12 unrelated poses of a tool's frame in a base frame.
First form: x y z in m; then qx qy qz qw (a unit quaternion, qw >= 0).
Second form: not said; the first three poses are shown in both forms.
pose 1, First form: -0.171 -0.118 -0.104 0.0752 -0.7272 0.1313 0.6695
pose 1, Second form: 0.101 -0.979 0.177 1.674 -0.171 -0.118 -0.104
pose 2, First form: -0.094 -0.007 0.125 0.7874 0.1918 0.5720 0.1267
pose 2, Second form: 0.794 0.193 0.577 2.888 -0.094 -0.007 0.125
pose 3, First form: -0.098 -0.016 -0.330 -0.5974 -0.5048 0.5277 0.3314
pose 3, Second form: -0.633 -0.535 0.559 2.466 -0.098 -0.016 -0.330
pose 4, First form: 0.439 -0.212 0.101 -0.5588 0.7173 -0.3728 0.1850
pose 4, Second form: -0.569 0.730 -0.379 2.769 0.439 -0.212 0.101
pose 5, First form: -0.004 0.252 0.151 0.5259 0.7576 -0.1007 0.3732
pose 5, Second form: 0.567 0.817 -0.109 2.377 -0.004 0.252 0.151
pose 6, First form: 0.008 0.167 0.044 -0.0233 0.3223 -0.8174 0.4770
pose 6, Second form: -0.027 0.367 -0.930 2.147 0.008 0.167 0.044
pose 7, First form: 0.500 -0.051 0.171 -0.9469 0.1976 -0.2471 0.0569
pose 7, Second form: -0.948 0.198 -0.248 3.028 0.500 -0.051 0.171
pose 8, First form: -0.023 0.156 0.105 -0.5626 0.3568 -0.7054 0.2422
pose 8, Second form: -0.580 0.368 -0.727 2.652 -0.023 0.156 0.105
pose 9, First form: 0.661 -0.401 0.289 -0.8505 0.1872 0.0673 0.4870
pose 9, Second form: -0.974 0.214 0.077 2.124 0.661 -0.401 0.289
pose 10, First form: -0.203 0.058 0.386 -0.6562 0.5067 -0.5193 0.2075
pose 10, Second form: -0.671 0.518 -0.531 2.724 -0.203 0.058 0.386
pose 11, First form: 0.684 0.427 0.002 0.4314 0.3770 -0.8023 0.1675
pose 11, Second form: 0.438 0.382 -0.814 2.805 0.684 0.427 0.002
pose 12, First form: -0.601 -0.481 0.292 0.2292 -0.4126 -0.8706 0.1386
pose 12, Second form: 0.231 -0.417 -0.879 2.863 -0.601 -0.481 0.292
